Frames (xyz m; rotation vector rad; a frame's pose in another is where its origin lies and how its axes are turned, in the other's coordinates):
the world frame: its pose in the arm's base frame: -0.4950 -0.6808 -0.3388 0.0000 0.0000 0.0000
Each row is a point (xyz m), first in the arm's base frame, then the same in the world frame.
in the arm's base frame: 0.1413 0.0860 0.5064
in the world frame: 0.6363 0.7668 0.8452
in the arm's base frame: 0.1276 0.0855 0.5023
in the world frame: 0.6226 0.7663 0.8411
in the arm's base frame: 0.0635 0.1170 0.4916
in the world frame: 0.5585 0.7978 0.8304
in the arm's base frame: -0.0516 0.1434 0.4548
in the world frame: 0.4434 0.8242 0.7936
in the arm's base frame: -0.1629 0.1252 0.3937
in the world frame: 0.3321 0.8060 0.7325
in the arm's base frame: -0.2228 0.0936 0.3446
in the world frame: 0.2722 0.7744 0.6834
